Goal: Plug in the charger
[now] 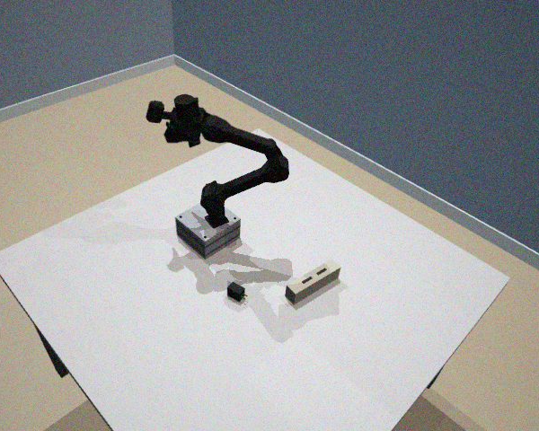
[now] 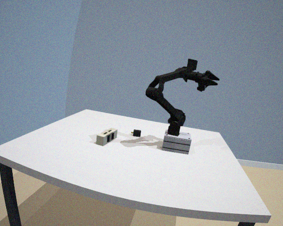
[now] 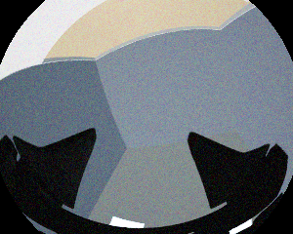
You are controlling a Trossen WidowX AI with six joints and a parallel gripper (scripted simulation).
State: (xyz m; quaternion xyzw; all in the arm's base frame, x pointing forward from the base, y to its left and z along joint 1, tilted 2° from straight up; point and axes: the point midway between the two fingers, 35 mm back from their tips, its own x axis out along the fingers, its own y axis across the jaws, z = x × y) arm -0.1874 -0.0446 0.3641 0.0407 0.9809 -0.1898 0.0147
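My gripper tip is now 490 mm short of the black two-prong charger, 20 mm to the left of it and 440 mm above it.
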